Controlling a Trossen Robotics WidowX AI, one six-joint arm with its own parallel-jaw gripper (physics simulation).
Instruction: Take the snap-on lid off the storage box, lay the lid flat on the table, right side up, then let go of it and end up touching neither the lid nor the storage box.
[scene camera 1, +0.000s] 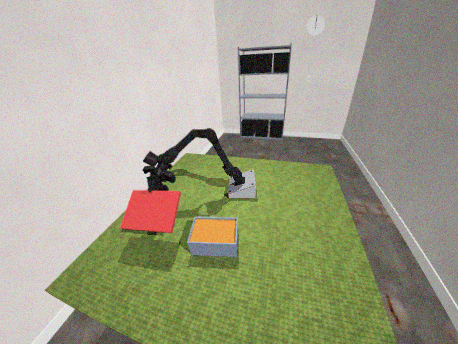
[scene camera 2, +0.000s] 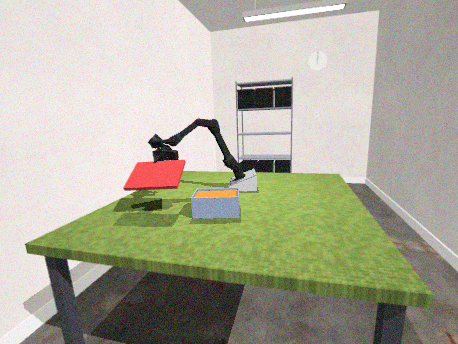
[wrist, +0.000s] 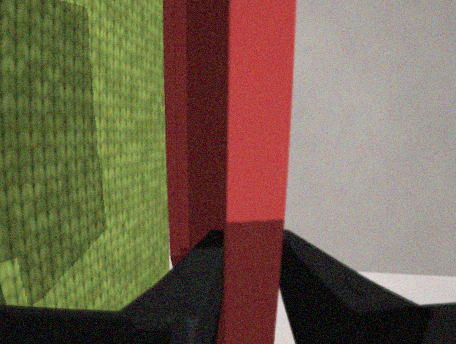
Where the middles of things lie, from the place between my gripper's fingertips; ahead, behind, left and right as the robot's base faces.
Right now my hand is 7 cm short of the red lid (scene camera 1: 156, 211), 2 cm to the right of it and 4 cm above it.
